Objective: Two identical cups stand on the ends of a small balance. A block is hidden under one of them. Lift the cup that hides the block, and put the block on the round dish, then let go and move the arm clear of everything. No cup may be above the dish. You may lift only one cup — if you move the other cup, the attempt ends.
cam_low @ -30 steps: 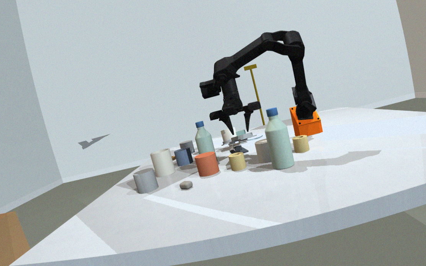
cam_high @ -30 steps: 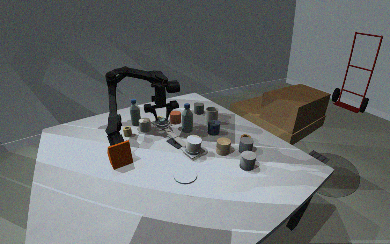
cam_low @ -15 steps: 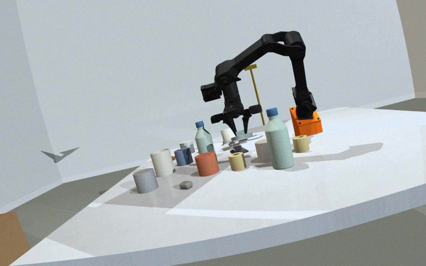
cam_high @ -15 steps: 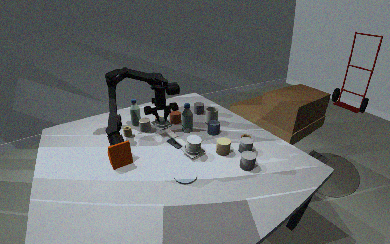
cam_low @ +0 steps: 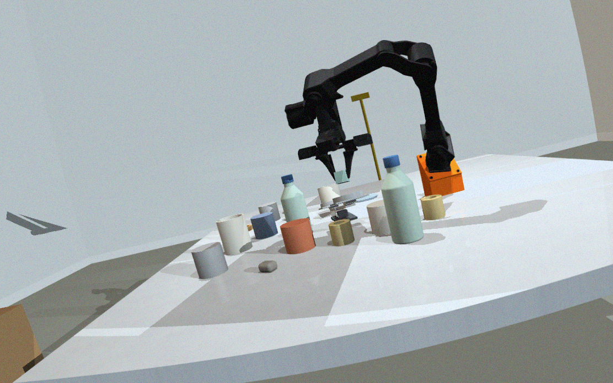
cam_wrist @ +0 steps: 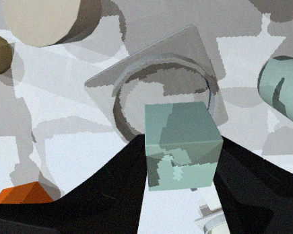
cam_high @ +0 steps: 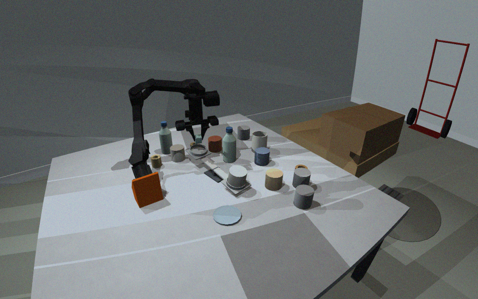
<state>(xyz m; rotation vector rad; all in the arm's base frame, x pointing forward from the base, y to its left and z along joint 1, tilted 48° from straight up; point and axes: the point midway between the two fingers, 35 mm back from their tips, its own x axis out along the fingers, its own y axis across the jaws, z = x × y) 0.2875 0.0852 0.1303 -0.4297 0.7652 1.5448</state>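
The round dish lies 40 mm behind my gripper tip, 380 mm to the right of it and 120 mm below it. Round my gripper tip: teal block (10 mm above); then cream cup (70 mm ahead, 270 mm to the right, 70 mm below).
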